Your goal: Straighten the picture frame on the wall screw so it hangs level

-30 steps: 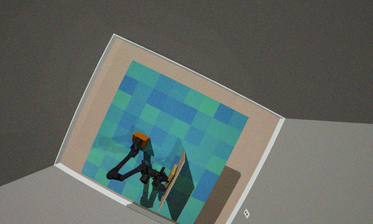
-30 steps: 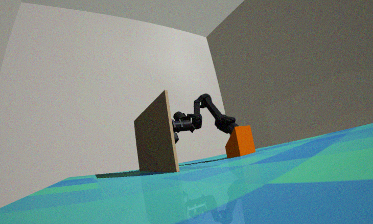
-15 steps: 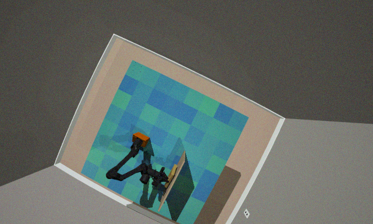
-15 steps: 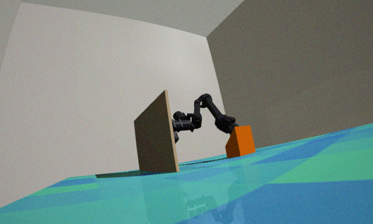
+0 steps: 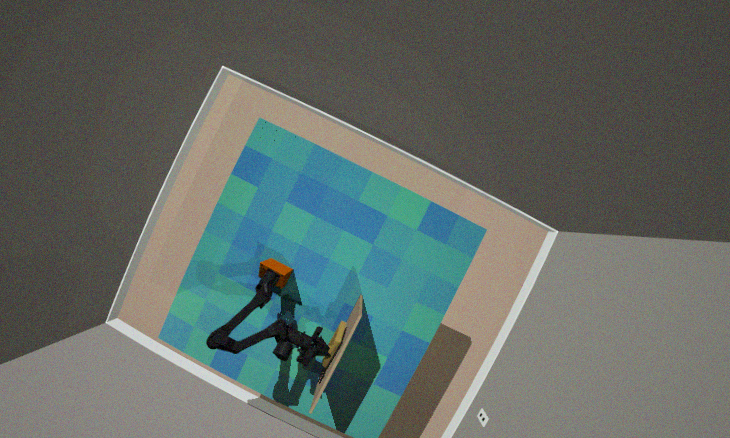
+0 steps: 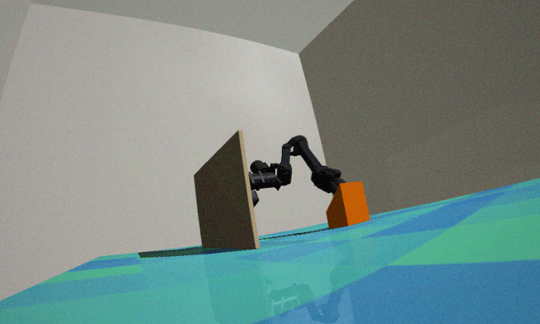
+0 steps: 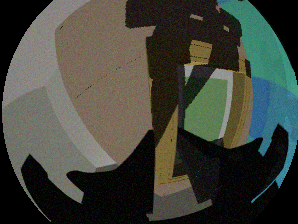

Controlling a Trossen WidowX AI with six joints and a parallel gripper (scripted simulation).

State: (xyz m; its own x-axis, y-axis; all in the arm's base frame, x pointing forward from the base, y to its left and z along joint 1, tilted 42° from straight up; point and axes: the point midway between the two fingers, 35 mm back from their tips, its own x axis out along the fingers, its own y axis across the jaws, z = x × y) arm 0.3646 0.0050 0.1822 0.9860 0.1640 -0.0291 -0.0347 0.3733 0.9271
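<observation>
The picture frame lies 50 mm below my gripper tip and 20 mm to the left of it. Round my gripper tip: wall panel (60 mm below, 20 mm ahead, 10 mm to the left).
</observation>
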